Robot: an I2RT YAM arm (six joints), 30 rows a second.
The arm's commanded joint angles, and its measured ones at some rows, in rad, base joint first. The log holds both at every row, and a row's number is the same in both.
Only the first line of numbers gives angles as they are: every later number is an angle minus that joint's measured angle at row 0.
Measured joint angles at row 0: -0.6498, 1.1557, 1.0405, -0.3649, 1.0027, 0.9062
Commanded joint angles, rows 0 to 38: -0.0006, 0.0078, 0.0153, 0.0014, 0.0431, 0.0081; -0.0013, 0.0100, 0.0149, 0.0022, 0.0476, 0.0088; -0.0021, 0.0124, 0.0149, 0.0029, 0.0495, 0.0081; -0.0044, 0.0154, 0.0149, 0.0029, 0.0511, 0.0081; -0.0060, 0.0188, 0.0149, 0.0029, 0.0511, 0.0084; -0.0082, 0.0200, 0.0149, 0.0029, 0.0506, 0.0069; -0.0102, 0.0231, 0.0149, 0.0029, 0.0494, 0.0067; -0.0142, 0.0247, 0.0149, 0.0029, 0.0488, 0.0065; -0.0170, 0.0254, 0.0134, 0.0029, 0.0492, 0.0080; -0.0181, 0.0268, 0.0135, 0.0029, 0.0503, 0.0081; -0.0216, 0.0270, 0.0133, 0.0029, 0.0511, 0.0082; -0.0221, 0.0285, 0.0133, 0.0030, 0.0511, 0.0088; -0.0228, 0.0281, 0.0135, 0.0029, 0.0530, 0.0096; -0.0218, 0.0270, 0.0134, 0.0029, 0.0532, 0.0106; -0.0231, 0.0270, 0.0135, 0.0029, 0.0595, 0.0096; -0.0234, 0.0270, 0.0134, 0.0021, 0.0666, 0.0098; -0.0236, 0.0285, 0.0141, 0.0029, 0.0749, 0.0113; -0.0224, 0.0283, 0.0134, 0.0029, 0.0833, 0.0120; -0.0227, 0.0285, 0.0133, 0.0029, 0.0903, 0.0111; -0.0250, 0.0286, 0.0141, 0.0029, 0.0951, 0.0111; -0.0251, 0.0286, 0.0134, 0.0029, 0.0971, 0.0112; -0.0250, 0.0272, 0.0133, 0.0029, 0.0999, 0.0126; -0.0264, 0.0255, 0.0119, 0.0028, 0.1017, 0.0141; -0.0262, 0.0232, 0.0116, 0.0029, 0.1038, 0.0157; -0.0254, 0.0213, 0.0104, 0.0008, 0.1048, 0.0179; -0.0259, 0.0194, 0.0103, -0.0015, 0.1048, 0.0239; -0.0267, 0.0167, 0.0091, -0.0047, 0.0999, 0.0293; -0.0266, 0.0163, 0.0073, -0.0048, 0.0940, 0.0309; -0.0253, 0.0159, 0.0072, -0.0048, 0.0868, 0.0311; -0.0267, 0.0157, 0.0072, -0.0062, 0.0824, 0.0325; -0.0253, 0.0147, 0.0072, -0.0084, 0.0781, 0.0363; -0.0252, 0.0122, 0.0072, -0.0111, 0.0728, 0.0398; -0.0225, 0.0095, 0.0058, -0.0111, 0.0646, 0.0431; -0.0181, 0.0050, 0.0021, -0.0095, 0.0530, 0.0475; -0.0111, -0.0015, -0.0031, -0.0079, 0.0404, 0.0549; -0.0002, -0.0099, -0.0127, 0.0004, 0.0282, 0.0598; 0.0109, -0.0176, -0.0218, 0.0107, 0.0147, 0.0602; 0.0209, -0.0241, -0.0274, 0.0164, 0.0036, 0.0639; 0.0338, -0.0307, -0.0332, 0.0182, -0.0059, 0.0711
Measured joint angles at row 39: 0.0080, -0.0069, -0.0191, 0.0130, 0.0301, -0.0153
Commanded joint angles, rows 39 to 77: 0.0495, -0.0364, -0.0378, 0.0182, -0.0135, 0.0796; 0.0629, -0.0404, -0.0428, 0.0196, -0.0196, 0.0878; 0.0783, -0.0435, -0.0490, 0.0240, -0.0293, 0.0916; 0.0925, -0.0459, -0.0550, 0.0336, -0.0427, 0.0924; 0.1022, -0.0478, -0.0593, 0.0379, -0.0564, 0.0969; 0.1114, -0.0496, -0.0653, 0.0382, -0.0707, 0.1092; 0.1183, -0.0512, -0.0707, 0.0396, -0.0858, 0.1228; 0.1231, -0.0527, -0.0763, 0.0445, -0.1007, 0.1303; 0.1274, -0.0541, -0.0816, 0.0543, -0.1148, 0.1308; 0.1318, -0.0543, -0.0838, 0.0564, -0.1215, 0.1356; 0.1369, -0.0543, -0.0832, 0.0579, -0.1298, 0.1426; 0.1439, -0.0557, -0.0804, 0.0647, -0.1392, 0.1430; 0.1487, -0.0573, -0.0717, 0.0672, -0.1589, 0.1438; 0.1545, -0.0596, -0.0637, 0.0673, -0.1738, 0.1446; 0.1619, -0.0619, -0.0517, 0.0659, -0.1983, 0.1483; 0.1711, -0.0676, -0.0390, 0.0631, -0.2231, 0.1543; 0.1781, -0.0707, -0.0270, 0.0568, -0.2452, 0.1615; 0.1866, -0.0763, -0.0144, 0.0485, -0.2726, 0.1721; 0.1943, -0.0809, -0.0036, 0.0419, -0.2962, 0.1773; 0.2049, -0.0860, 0.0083, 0.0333, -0.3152, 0.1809; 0.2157, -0.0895, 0.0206, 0.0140, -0.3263, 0.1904; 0.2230, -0.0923, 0.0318, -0.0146, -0.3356, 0.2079; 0.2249, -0.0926, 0.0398, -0.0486, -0.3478, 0.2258; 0.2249, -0.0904, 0.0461, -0.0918, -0.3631, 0.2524; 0.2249, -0.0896, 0.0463, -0.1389, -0.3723, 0.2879; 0.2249, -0.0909, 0.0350, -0.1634, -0.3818, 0.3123; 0.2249, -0.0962, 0.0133, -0.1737, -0.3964, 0.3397; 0.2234, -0.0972, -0.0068, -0.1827, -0.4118, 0.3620; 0.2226, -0.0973, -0.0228, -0.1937, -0.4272, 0.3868; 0.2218, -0.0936, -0.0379, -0.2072, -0.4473, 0.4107; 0.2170, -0.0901, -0.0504, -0.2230, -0.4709, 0.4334; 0.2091, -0.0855, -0.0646, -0.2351, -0.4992, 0.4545; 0.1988, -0.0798, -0.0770, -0.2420, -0.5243, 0.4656; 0.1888, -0.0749, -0.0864, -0.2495, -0.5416, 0.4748; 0.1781, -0.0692, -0.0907, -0.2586, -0.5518, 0.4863; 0.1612, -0.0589, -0.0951, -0.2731, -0.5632, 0.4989; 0.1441, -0.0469, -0.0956, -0.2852, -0.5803, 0.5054; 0.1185, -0.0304, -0.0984, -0.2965, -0.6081, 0.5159; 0.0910, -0.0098, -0.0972, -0.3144, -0.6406, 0.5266
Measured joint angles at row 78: 0.1346, -0.0416, -0.0935, -0.2441, -0.5535, 0.4612
